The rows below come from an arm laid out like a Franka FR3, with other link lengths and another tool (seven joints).
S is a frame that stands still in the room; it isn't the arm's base.
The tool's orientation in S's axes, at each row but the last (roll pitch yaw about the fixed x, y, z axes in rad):
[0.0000 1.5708 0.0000]
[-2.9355 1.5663 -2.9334]
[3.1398 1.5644 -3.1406]
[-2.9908 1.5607 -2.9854]
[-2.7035 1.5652 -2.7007]
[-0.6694 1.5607 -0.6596]
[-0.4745 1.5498 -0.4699]
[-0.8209 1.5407 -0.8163]
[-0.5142 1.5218 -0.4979]
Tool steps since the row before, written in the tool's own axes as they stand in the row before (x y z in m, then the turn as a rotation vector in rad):
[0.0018 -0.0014 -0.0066 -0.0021 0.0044 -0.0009]
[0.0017 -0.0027 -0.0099 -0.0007 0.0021 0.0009]
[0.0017 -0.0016 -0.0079 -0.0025 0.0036 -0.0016]
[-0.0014 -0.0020 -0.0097 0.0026 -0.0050 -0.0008]
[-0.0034 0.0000 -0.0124 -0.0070 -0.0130 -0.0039]
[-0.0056 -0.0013 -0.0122 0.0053 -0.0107 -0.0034]
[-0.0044 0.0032 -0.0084 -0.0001 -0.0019 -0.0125]
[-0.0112 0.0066 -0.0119 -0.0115 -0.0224 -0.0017]
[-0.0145 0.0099 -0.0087 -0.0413 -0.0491 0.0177]
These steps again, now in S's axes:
[-0.0066 -0.0014 -0.0018 -0.0009 0.0044 0.0021]
[-0.0099 -0.0027 -0.0017 0.0009 0.0021 0.0007]
[-0.0079 -0.0016 -0.0016 -0.0016 0.0036 0.0025]
[-0.0097 -0.0021 0.0015 -0.0008 -0.0050 -0.0026]
[-0.0124 0.0000 0.0035 -0.0038 -0.0130 0.0071]
[-0.0122 -0.0014 0.0055 -0.0033 -0.0108 -0.0053]
[-0.0085 0.0032 0.0042 -0.0125 -0.0020 -0.0001]
[-0.0122 0.0068 0.0108 -0.0018 -0.0222 0.0120]
[-0.0095 0.0101 0.0139 0.0167 -0.0478 0.0432]

